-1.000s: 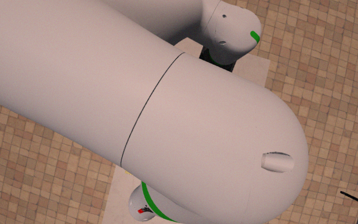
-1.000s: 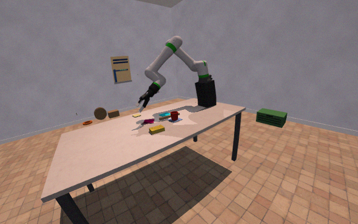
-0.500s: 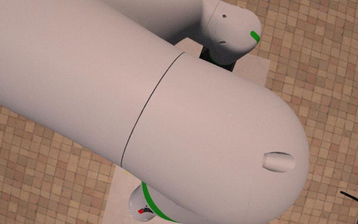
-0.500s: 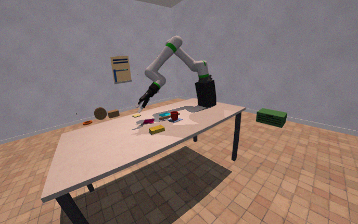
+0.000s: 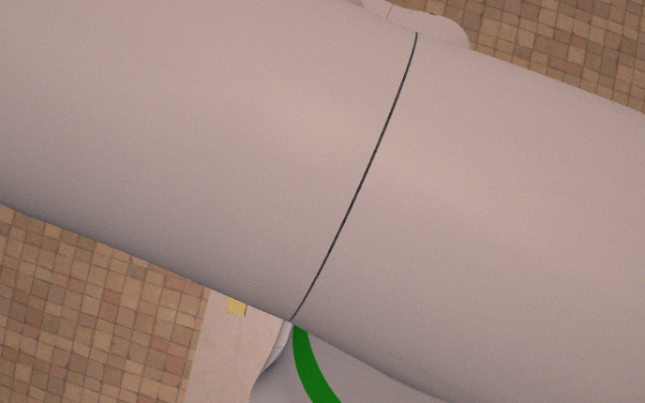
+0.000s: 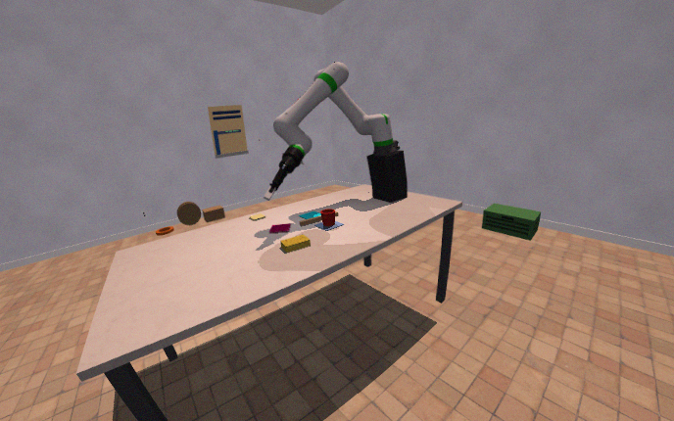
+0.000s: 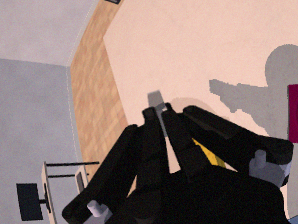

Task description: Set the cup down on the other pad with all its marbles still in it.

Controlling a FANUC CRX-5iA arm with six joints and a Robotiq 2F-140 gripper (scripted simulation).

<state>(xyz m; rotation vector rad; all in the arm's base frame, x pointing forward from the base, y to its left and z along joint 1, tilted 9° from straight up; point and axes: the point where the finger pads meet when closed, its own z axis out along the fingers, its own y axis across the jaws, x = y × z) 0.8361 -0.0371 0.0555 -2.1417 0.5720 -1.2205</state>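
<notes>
The red cup lies 270 mm behind my hand, 60 mm to the left of it and 200 mm below it. The rest, counted from my hand: wooden rail 300 mm behind, 40 mm to the right, 220 mm below; then yellow block 10 mm behind, 120 mm to the left, 210 mm below; then purple marble 290 mm behind, 60 mm to the left, 210 mm below.
</notes>
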